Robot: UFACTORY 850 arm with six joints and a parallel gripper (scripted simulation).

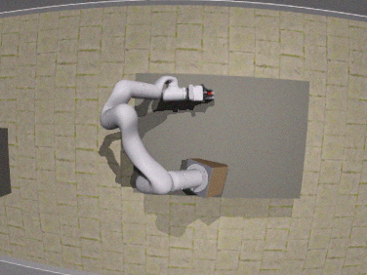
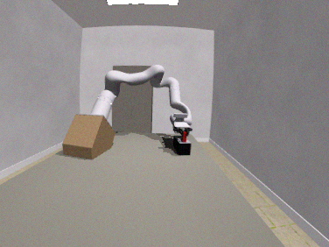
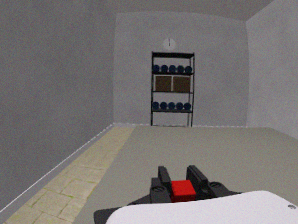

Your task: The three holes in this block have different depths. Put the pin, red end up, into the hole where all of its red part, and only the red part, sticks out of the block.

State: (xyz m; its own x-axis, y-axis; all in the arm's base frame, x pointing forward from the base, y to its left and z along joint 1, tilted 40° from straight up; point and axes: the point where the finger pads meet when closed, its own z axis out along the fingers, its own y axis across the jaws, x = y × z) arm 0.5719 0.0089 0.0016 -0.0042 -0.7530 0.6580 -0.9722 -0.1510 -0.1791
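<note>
Right now the pin is 2 cm below my hand. Round my hand: block (9 cm below, 6 cm to the left, 1 cm behind).
</note>
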